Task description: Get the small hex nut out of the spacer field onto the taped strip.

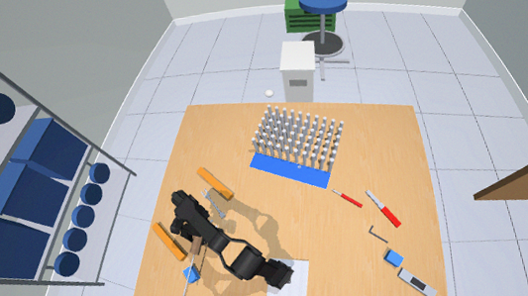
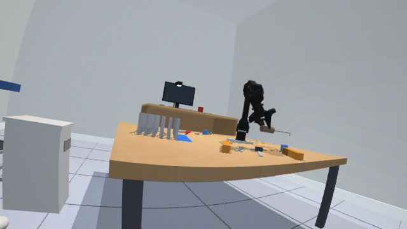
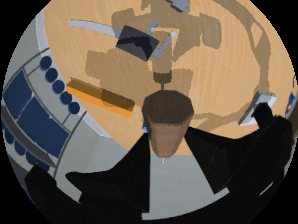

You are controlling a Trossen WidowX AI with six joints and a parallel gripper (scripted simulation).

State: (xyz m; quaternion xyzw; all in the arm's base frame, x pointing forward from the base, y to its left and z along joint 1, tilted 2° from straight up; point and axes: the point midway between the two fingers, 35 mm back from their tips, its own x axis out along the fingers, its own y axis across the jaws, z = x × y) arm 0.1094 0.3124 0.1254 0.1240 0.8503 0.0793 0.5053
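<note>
Now: the brown-handled hook tool 110 mm behind my gripper tip, 10 mm to the left of it and 10 mm below it. Also, from my gripper tip: red screwdriver (240 mm ahead, 560 mm to the right, 110 mm below); then blue taped strip (360 mm ahead, 330 mm to the right, 120 mm below); then small wrench (190 mm ahead, 10 mm to the left, 110 mm below).
</note>
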